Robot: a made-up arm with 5 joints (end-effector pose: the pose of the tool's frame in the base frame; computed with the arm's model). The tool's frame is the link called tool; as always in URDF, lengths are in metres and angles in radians. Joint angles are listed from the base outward.
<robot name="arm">
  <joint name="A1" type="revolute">
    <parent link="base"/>
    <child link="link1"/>
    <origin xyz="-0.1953 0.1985 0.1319"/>
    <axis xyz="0 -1 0"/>
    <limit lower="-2.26" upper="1.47" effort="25" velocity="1.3"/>
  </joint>
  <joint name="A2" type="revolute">
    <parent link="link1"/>
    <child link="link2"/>
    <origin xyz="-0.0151 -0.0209 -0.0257"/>
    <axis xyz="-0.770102 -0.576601 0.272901"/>
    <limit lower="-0.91" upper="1.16" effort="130" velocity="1.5"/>
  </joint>
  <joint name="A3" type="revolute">
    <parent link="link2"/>
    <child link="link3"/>
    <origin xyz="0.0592 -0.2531 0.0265"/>
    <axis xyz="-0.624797 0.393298 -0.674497"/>
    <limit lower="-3.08" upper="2.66" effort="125" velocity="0.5"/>
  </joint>
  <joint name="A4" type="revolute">
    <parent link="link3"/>
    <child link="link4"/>
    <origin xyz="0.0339 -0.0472 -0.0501"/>
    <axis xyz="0 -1 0"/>
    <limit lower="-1.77" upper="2.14" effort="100" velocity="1.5"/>
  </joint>
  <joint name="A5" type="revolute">
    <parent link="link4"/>
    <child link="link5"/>
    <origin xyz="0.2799 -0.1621 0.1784"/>
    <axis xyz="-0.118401 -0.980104 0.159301"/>
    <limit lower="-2.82" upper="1.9" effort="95" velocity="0.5"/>
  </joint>
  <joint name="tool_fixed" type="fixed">
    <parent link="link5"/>
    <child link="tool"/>
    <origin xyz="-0.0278 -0.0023 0.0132" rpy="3.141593 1.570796 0"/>
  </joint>
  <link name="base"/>
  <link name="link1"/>
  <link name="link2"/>
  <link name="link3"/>
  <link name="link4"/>
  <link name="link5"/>
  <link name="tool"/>
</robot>
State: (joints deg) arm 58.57 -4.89 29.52 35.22 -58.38
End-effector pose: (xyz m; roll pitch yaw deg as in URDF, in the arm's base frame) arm -0.3351 -0.2636 0.4322 -137.16 64.37 14.28
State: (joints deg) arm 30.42 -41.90 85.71 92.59 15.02
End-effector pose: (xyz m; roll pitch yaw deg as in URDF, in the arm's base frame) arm -0.1840 -0.0632 0.3125 141.64 13.50 -51.42
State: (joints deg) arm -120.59 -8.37 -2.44 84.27 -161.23
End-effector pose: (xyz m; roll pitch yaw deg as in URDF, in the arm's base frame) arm 0.0220 -0.3348 0.0762 123.29 -56.64 42.69
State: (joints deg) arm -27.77 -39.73 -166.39 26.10 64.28
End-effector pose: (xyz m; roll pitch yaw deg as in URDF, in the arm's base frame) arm 0.0035 -0.2502 -0.0678 -21.34 -35.50 -64.99
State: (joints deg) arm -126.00 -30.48 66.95 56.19 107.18
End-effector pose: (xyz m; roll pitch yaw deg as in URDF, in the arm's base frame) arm -0.1916 -0.2542 -0.0766 -44.55 68.77 -162.23
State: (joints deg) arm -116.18 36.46 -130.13 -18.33 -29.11
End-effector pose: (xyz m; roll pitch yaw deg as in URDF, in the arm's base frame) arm 0.1596 0.2404 -0.1672 -119.26 -28.82 178.35
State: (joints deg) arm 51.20 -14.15 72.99 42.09 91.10
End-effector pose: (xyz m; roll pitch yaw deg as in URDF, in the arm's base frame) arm -0.2383 -0.2394 0.4136 145.29 -50.72 -42.09
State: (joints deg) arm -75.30 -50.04 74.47 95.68 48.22
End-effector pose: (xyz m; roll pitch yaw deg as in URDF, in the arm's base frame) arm -0.0656 -0.1274 0.1122 50.38 60.92 -91.32
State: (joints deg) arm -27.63 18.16 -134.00 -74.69 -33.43
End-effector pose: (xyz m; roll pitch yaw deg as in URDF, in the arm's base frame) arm -0.0263 0.3440 0.3469 -44.62 54.73 -101.70
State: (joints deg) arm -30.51 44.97 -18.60 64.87 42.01
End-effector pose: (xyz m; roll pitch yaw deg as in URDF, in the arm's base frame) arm 0.0174 -0.1012 0.5487 157.19 -9.80 35.60
